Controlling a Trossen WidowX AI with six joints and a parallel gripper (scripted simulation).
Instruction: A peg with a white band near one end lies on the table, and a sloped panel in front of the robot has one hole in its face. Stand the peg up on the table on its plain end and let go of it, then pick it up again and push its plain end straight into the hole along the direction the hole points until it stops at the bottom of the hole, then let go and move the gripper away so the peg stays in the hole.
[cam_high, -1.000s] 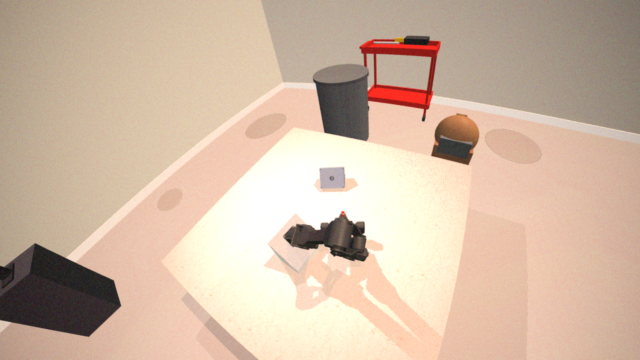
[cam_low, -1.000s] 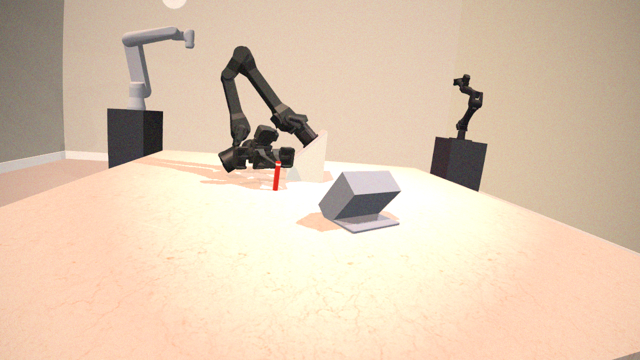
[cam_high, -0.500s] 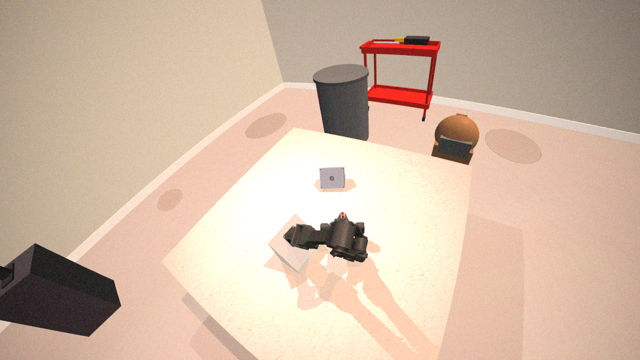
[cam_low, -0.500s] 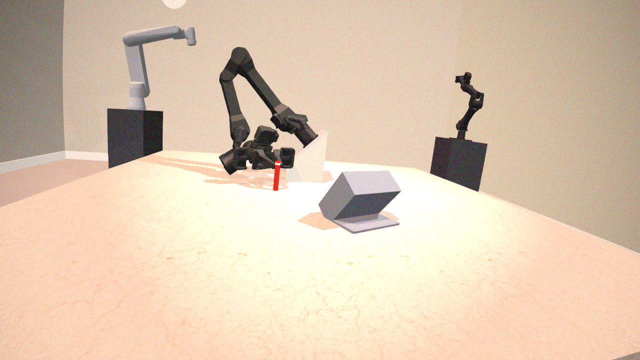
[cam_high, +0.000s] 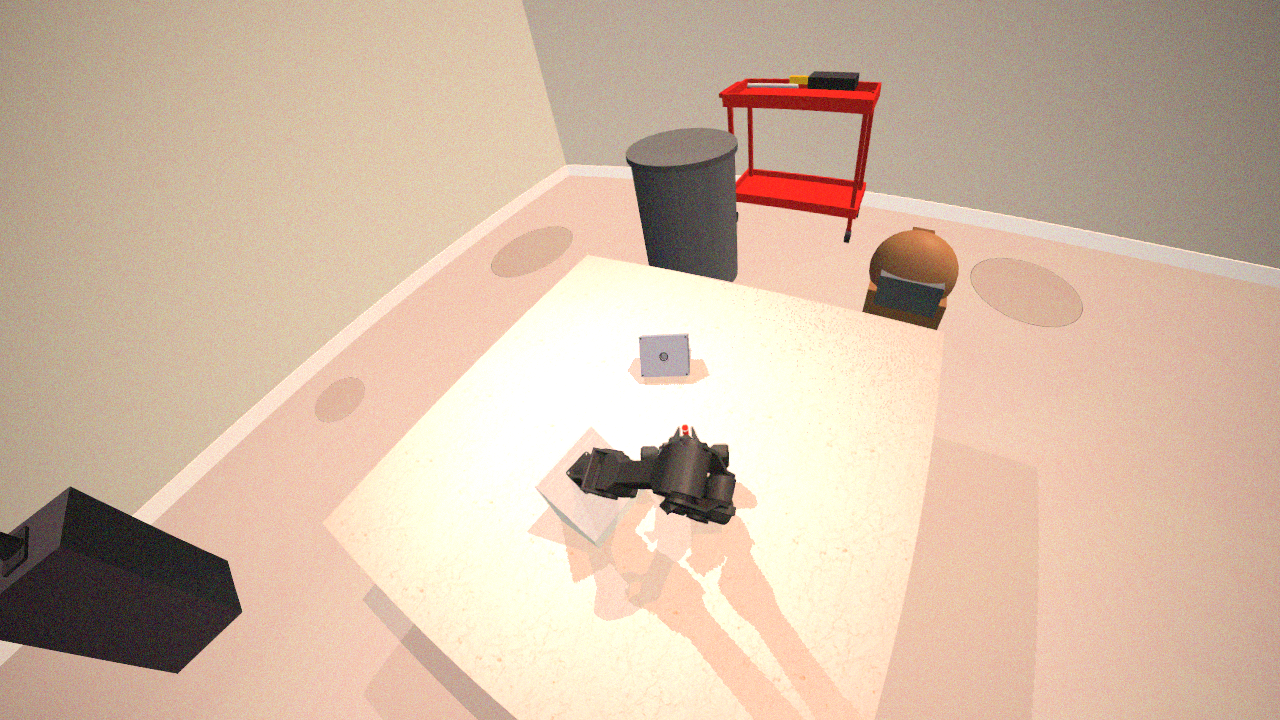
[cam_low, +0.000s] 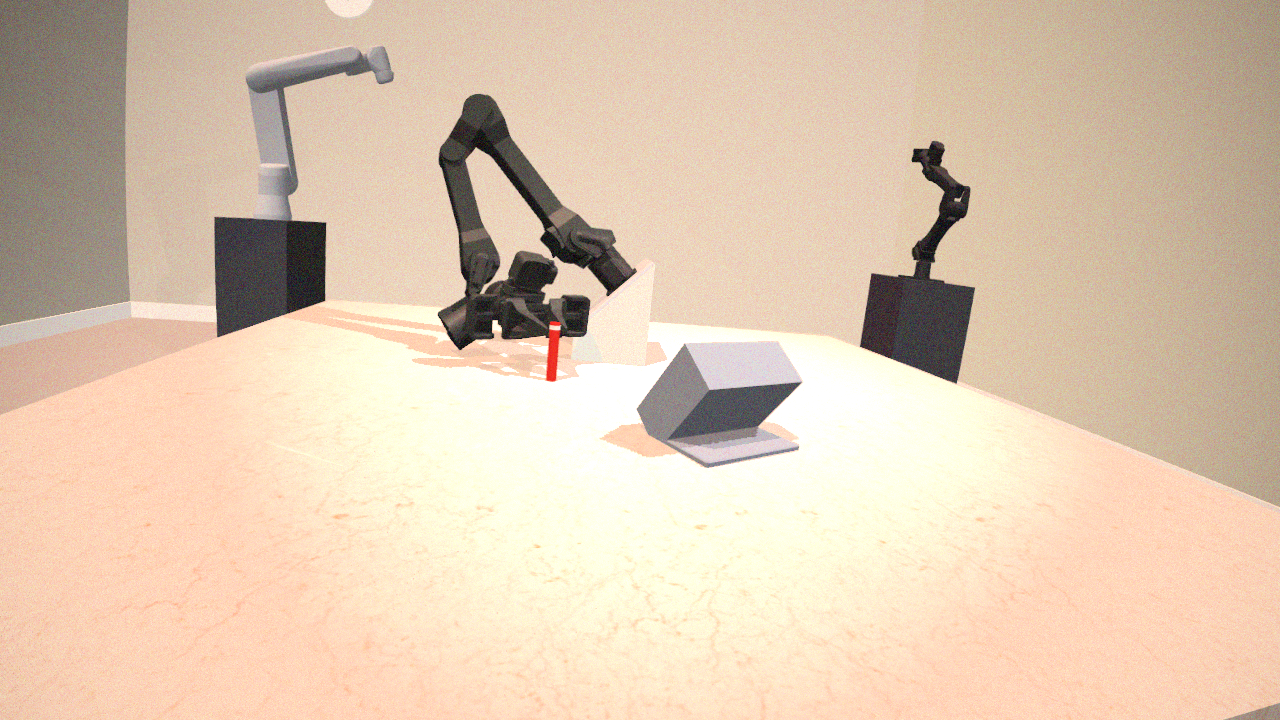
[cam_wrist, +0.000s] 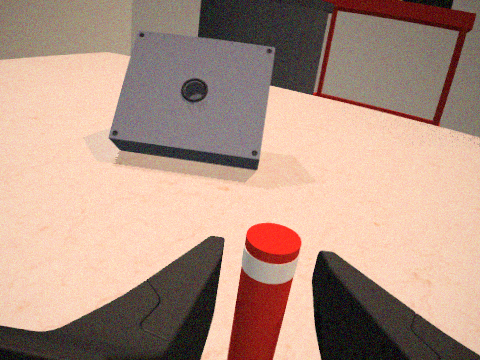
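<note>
Now: gripper tip 10 mm past the red peg and 10 mm above it. Round my gripper tip: grey sloped panel (190 mm to the left, 180 mm ahead, 20 mm below).
</note>
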